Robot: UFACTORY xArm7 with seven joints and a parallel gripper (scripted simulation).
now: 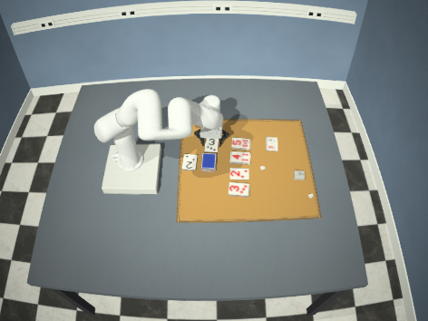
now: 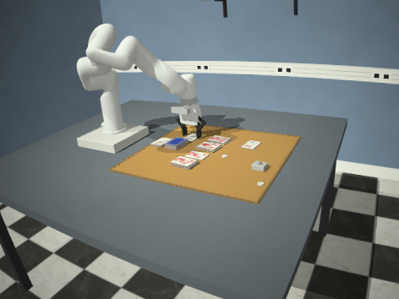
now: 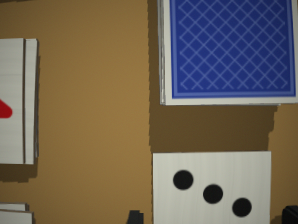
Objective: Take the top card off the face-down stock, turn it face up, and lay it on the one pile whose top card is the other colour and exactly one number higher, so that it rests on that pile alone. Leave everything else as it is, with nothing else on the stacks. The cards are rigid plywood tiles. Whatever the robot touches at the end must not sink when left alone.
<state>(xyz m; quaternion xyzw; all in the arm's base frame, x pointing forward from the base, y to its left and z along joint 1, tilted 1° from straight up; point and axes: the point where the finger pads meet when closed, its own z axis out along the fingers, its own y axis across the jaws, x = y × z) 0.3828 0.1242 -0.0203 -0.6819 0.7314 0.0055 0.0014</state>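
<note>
Now: the orange mat 17 cm ahead of my hand, 12 cm to the right of it and 3 cm below it. Also, from my hand: grey block: 41 cm ahead, 19 cm to the right.
</note>
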